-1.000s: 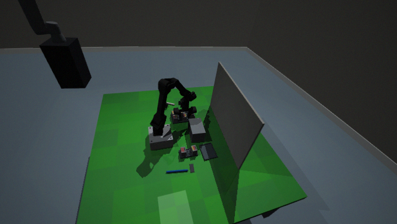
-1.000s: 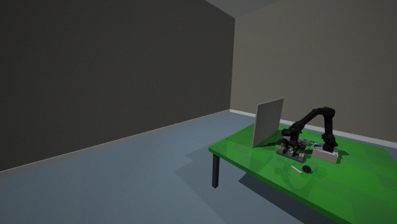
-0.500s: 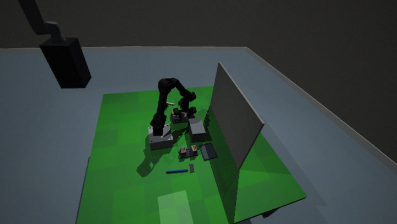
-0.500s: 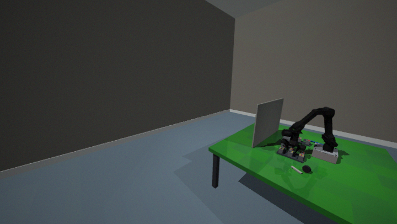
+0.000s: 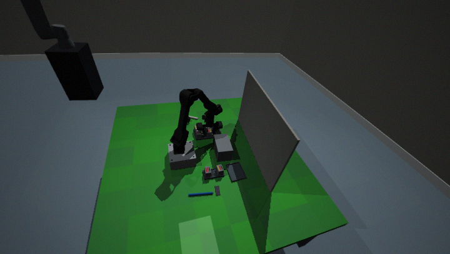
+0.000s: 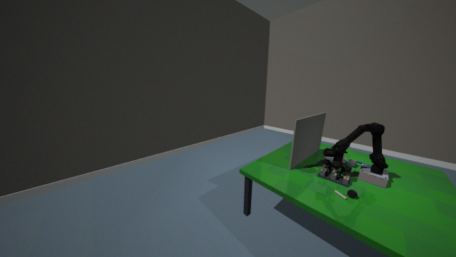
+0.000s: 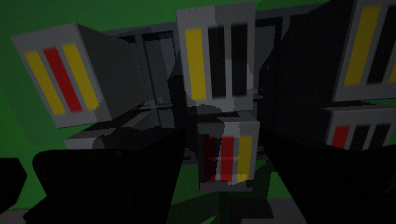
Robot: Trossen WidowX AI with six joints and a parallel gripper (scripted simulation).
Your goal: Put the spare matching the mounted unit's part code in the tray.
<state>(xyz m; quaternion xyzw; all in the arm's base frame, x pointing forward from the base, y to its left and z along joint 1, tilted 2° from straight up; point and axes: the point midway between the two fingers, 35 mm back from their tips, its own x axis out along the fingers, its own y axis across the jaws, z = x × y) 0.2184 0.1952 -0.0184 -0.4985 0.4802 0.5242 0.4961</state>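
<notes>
Now: the grey spare 2 cm above my gripper tip. Also, from my gripper tip: grey mounted unit 7 cm ahead, 16 cm to the right, 3 cm above; rack 1 cm behind, 34 cm to the right, 1 cm below; dark round thing 16 cm behind, 18 cm to the left, 1 cm above.
</notes>
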